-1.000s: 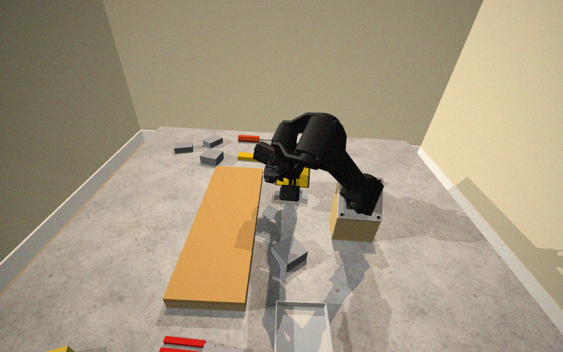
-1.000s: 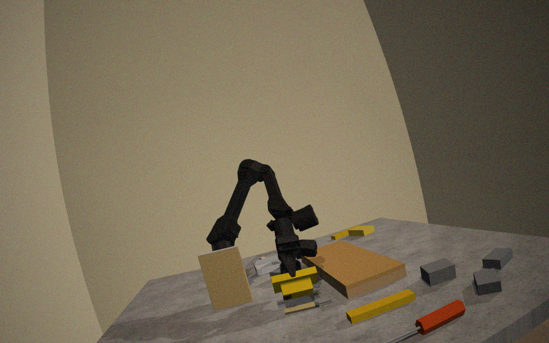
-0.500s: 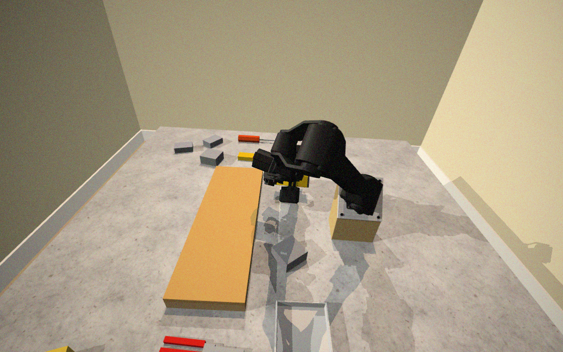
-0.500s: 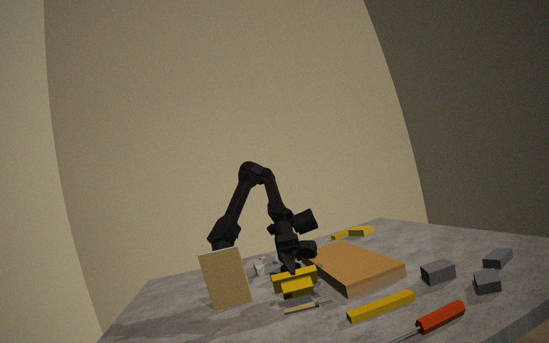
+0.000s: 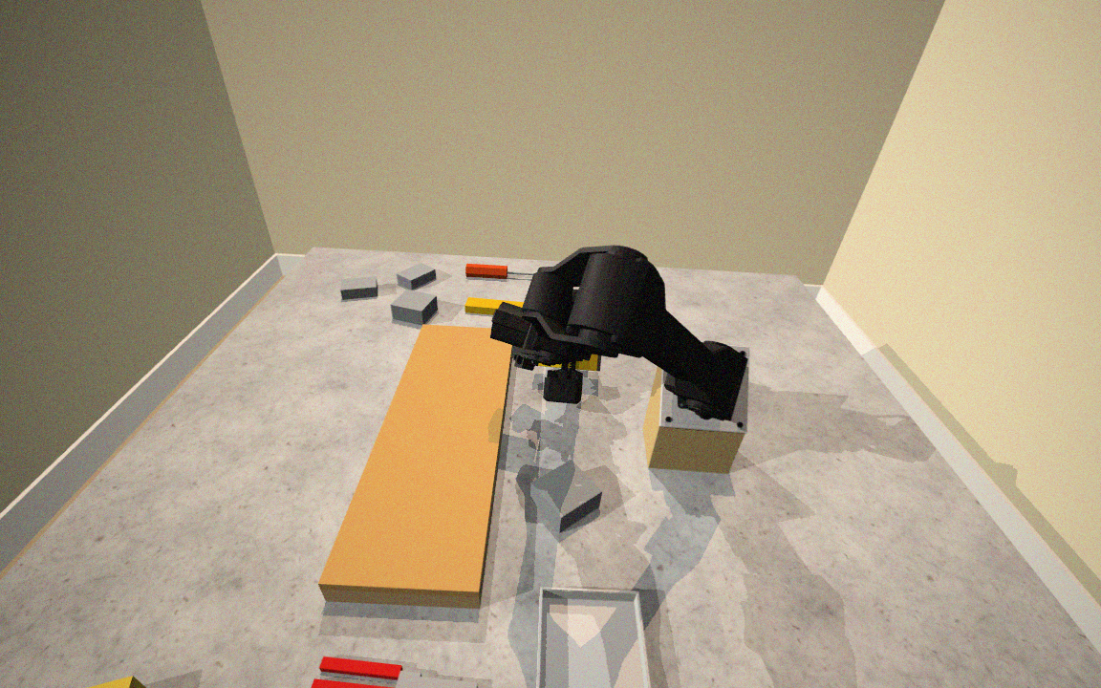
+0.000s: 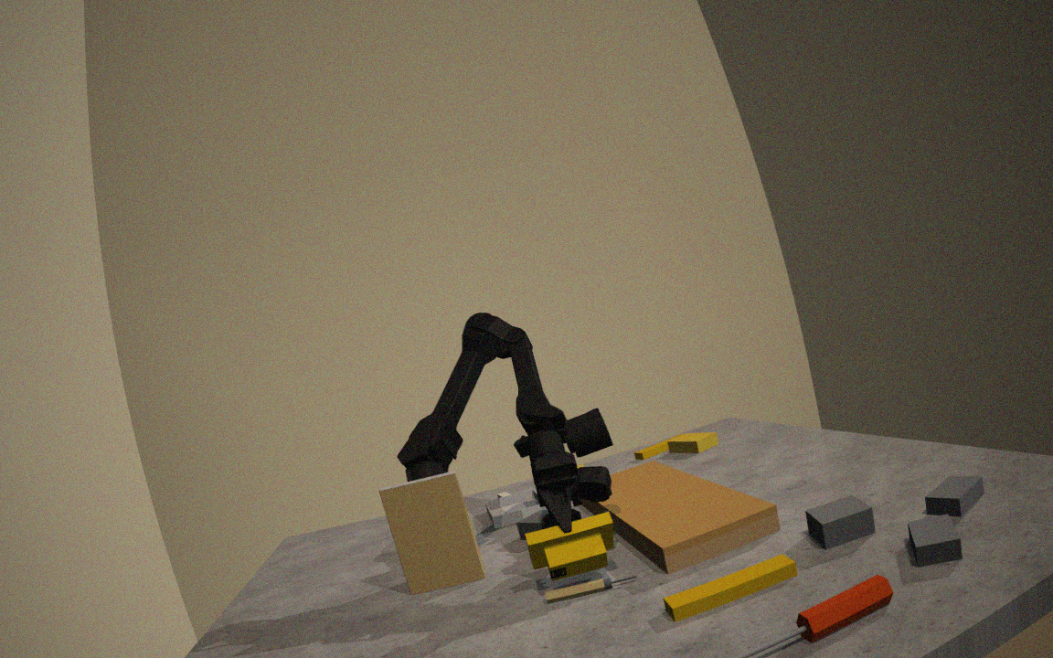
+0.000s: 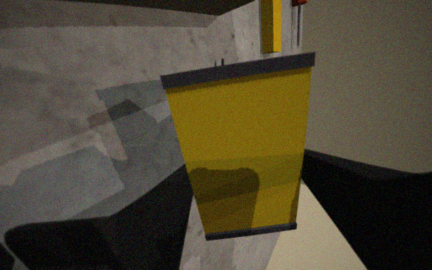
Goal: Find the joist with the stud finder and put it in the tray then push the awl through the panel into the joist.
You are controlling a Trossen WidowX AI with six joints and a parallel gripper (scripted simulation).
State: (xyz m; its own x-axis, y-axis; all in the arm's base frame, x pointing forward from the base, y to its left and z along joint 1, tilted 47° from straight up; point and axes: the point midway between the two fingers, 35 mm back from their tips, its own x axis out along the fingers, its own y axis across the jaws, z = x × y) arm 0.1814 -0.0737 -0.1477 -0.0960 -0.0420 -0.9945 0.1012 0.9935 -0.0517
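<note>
My gripper tip is now 2 cm short of the wooden-handled awl, 6 cm to the left of it and 5 cm above it. The rest, counted from my gripper tip: square light 3 cm behind, 3 cm to the right, 3 cm below; then white tray 1 cm behind, 51 cm to the left, 5 cm below; then stud finder 1 cm behind, 2 cm to the right, 2 cm below.
</note>
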